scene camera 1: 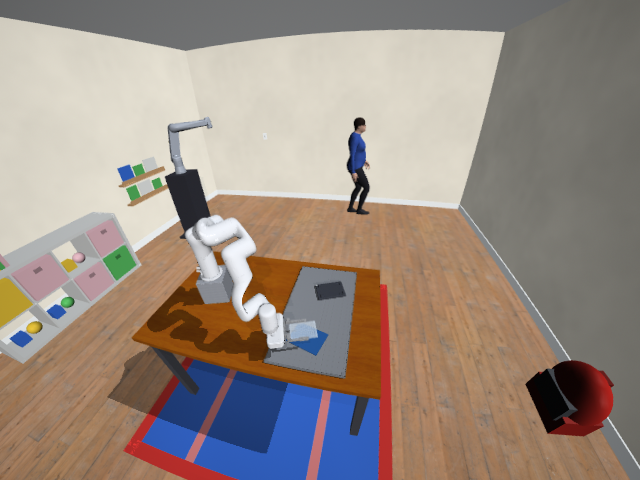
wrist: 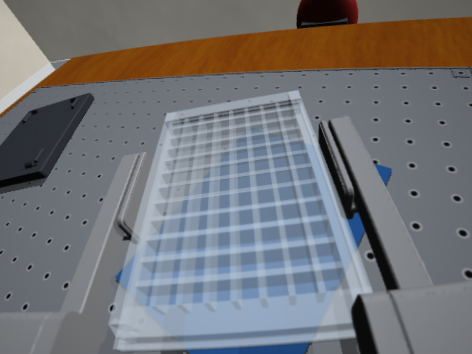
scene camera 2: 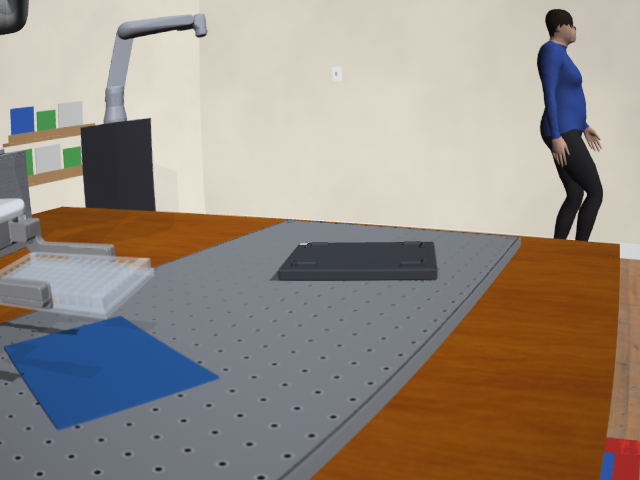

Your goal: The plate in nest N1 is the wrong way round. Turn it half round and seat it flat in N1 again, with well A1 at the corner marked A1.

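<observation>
A clear plate (scene camera 1: 306, 330) (scene camera 2: 121, 281) (wrist: 245, 220) with a grid of wells is held level above the grey perforated board (scene camera 1: 336, 320) (scene camera 2: 330, 361) (wrist: 400, 100). My gripper (scene camera 1: 299, 333) (scene camera 2: 80, 273) (wrist: 238, 167) is shut on it, one finger along each long side. The dark nest (scene camera 1: 329, 290) (scene camera 2: 361, 255) (wrist: 47, 135) lies apart from the plate, towards the far end of the board, and holds no plate. A small pale mark shows at its far left corner in scene camera 2. The plate's A1 mark and the nest's lettering are too small to read.
A flat blue square (scene camera 1: 316, 345) (scene camera 2: 113, 372) (wrist: 384, 174) lies on the board below the plate. The board lies on a wooden table (scene camera 1: 367, 330) (scene camera 2: 465, 361) (wrist: 200, 52). The arm's grey base block (scene camera 1: 214, 286) stands at the table's left. A person (scene camera 1: 357, 155) (scene camera 2: 563, 93) stands beyond the table.
</observation>
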